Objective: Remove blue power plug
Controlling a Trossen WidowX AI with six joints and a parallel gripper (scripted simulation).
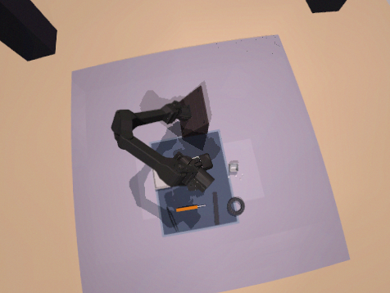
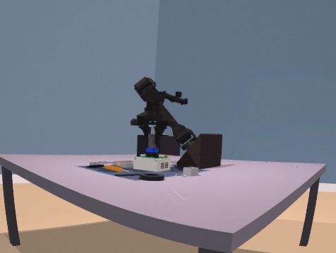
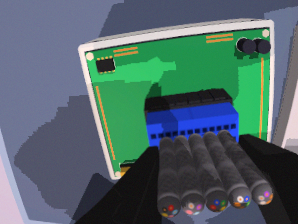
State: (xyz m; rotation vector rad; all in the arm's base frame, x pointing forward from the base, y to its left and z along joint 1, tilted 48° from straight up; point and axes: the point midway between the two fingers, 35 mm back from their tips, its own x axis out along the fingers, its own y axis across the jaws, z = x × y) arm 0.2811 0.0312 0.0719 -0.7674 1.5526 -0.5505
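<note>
Now: gripper tip 20 mm above the blue power plug. Also, from my gripper tip: black bar 190 mm ahead, 100 mm below, 90 mm to the left; then grey tray 140 mm to the right, 100 mm below; then dark blue mat 100 mm below, 50 mm ahead.
</note>
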